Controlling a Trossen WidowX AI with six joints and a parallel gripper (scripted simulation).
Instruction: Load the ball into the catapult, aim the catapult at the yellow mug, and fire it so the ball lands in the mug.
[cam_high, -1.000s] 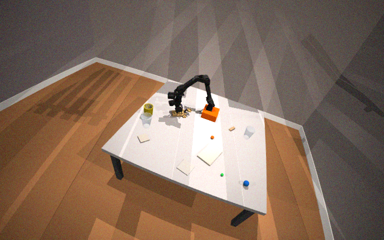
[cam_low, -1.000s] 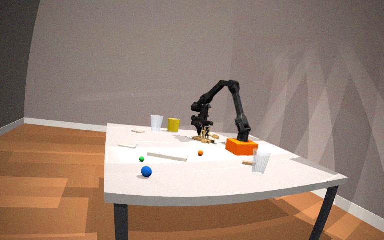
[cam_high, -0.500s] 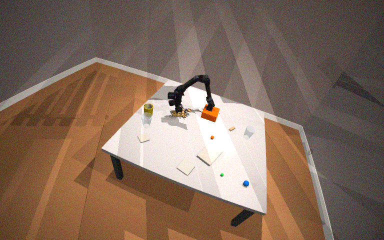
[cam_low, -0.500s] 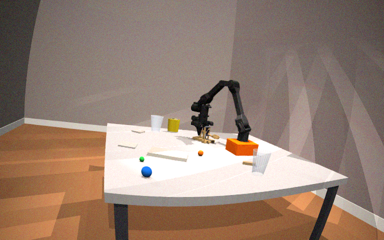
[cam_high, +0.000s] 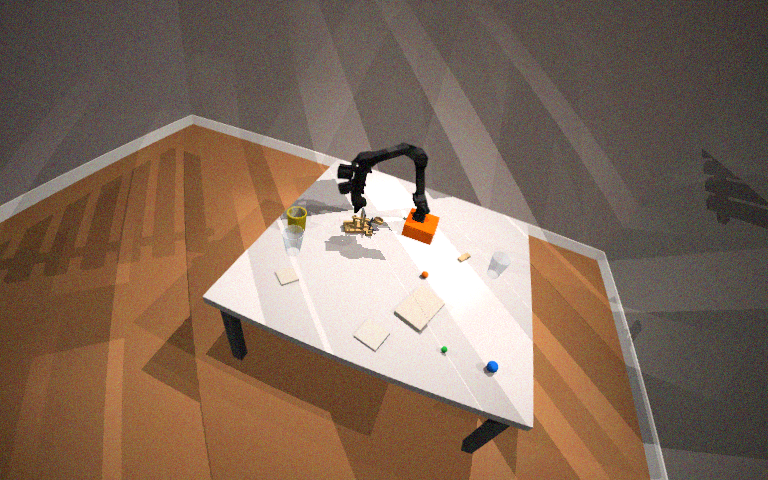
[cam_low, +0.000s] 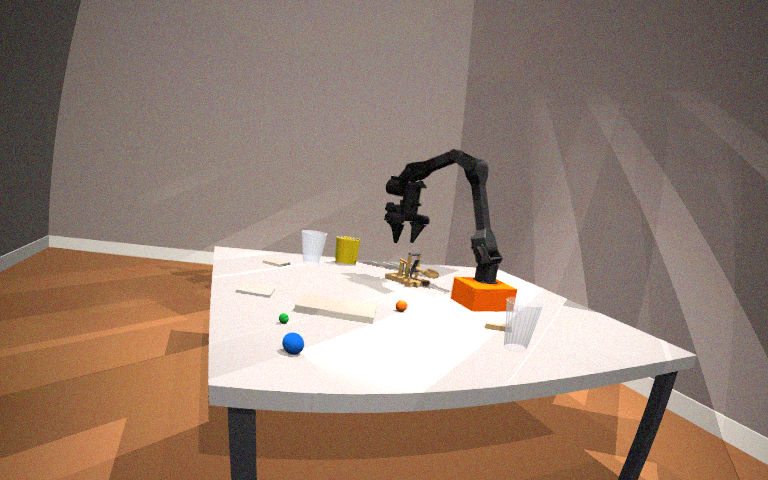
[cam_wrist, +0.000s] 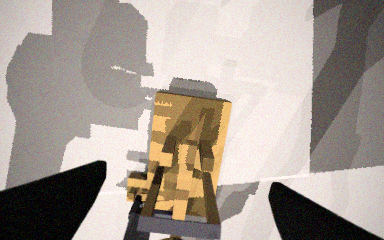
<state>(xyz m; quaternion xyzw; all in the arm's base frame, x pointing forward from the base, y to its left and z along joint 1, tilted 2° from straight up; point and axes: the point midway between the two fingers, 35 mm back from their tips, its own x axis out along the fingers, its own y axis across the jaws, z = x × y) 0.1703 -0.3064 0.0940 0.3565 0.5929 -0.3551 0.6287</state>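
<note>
My gripper tip is now 420 mm to the right of the orange ball, 150 mm short of it and 120 mm above it. From my gripper tip the other things lie so: yellow mug (230 mm to the right, 130 mm ahead, 100 mm below); small wooden catapult (80 mm below, 70 mm to the left, 30 mm behind); small wooden block (590 mm to the left, 120 mm below, 60 mm behind).
</note>
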